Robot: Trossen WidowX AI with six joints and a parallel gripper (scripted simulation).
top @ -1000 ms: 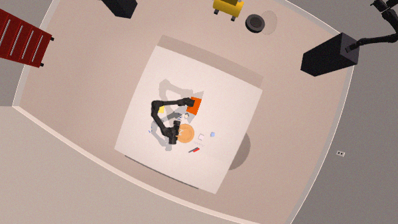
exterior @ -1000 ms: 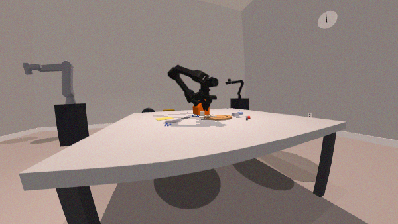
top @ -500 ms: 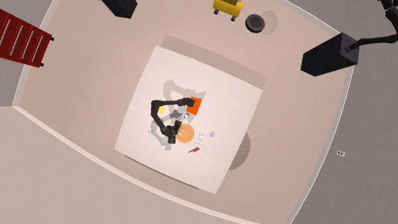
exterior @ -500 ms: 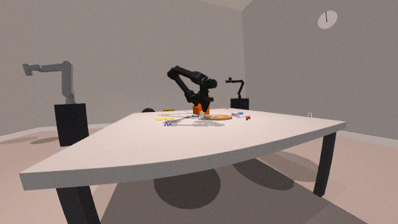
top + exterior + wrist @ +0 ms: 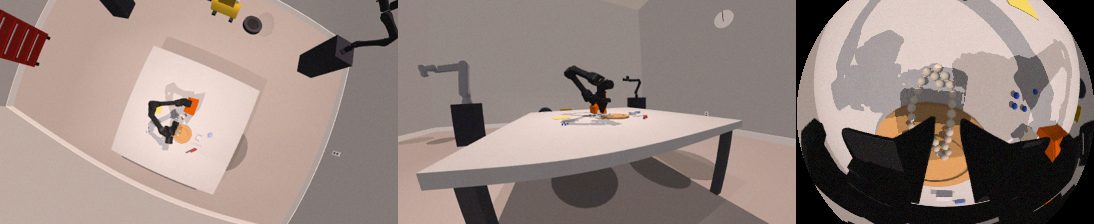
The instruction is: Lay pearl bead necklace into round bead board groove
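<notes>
My gripper tip is 9 cm to the right of the round tan bead board, 3 cm short of it and 2 cm above it. Also, from my gripper tip: tool: 24 cm to the left, 17 cm ahead, 3 cm below; then yellow pad: 26 cm to the right, 14 cm behind, 3 cm below; then white square: 27 cm to the left, 2 cm below, 1 cm ahead.
</notes>
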